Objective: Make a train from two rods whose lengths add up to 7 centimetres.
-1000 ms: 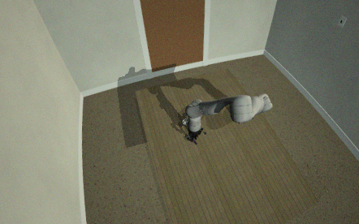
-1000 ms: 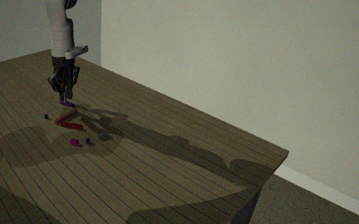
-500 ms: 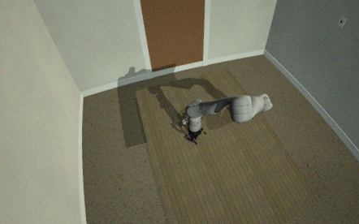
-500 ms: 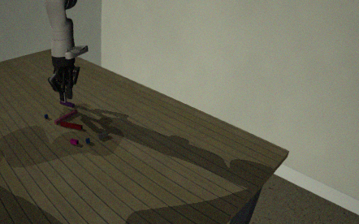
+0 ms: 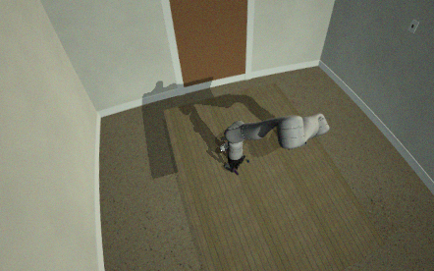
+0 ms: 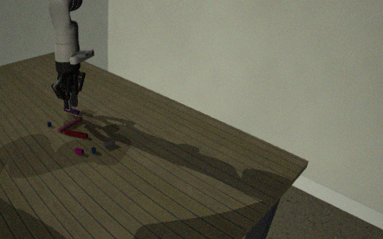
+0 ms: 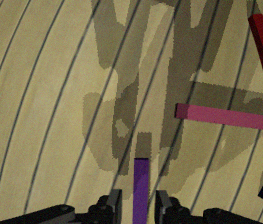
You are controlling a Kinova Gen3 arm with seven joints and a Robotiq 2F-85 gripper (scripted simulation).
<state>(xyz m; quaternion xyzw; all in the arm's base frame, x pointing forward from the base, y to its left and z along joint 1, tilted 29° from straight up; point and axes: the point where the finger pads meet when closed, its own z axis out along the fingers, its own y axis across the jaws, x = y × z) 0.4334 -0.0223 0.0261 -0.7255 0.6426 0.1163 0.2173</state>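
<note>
The purple rod is 30 mm below my hand. Also, from my hand: red rod: 80 mm behind, 120 mm to the right, 30 mm below; then pink rod: 60 mm behind, 70 mm to the right, 30 mm below; then magenta rod: 130 mm behind, 190 mm to the right, 30 mm below.
</note>
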